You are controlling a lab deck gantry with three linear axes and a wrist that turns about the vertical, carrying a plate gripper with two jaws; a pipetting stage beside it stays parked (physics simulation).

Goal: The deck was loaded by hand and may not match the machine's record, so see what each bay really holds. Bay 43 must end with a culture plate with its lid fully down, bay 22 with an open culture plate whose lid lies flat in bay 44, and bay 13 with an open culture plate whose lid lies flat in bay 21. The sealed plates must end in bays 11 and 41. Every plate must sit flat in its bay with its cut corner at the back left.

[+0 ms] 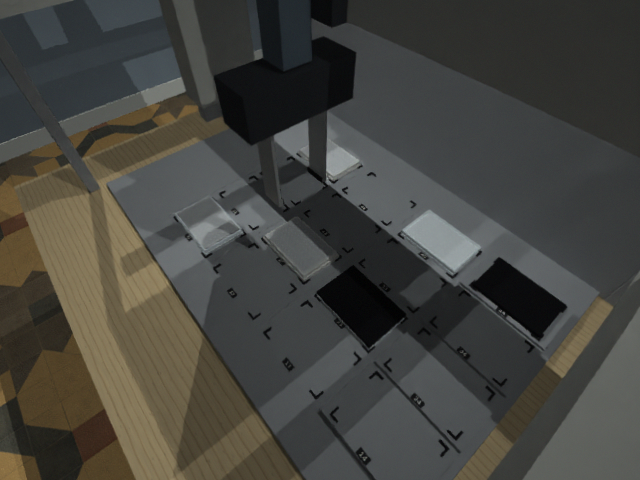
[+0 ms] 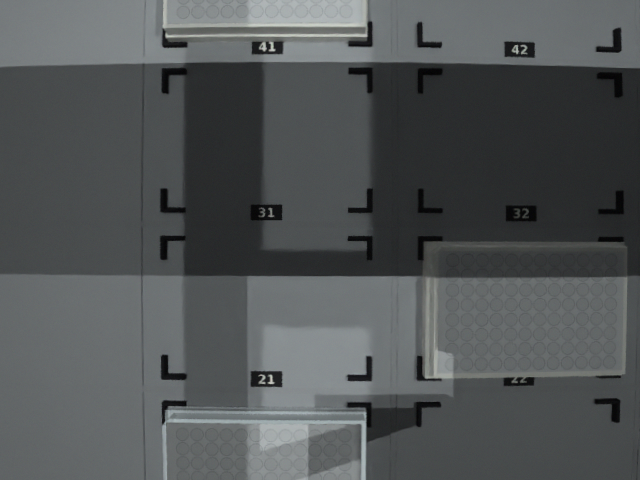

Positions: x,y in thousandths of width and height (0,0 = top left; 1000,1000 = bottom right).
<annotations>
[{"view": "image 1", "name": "my gripper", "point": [463,391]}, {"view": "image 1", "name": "clear-rimmed plate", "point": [324,466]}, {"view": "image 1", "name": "black plate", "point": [834,641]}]
</annotations>
